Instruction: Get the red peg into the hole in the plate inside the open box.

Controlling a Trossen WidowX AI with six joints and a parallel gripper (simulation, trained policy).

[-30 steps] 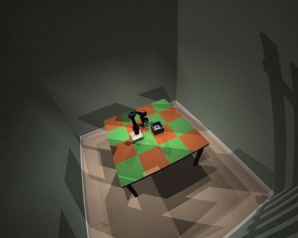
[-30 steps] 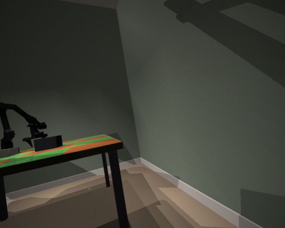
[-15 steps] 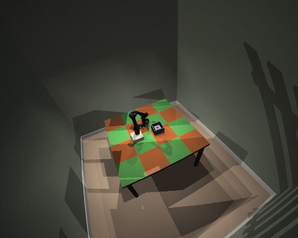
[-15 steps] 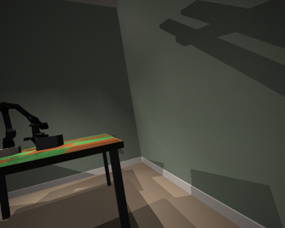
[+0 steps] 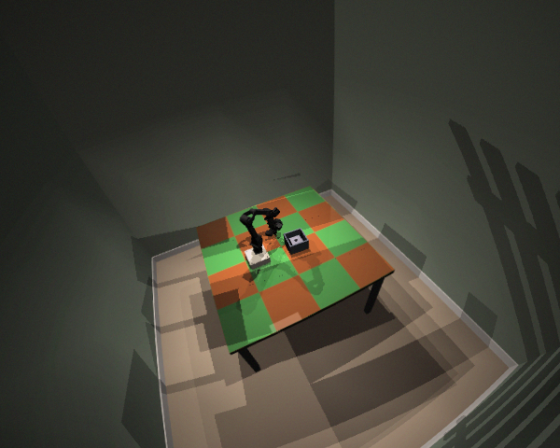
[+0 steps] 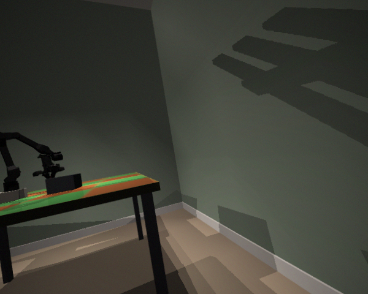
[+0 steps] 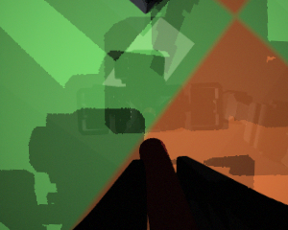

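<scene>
My gripper tip is now 140 mm to the left of the plate with hole, 130 mm short of it and 20 mm above it. The rest, counted from my gripper tip: dark box (140 mm to the right, 130 mm ahead, 40 mm below); then red peg (10 mm above).
</scene>
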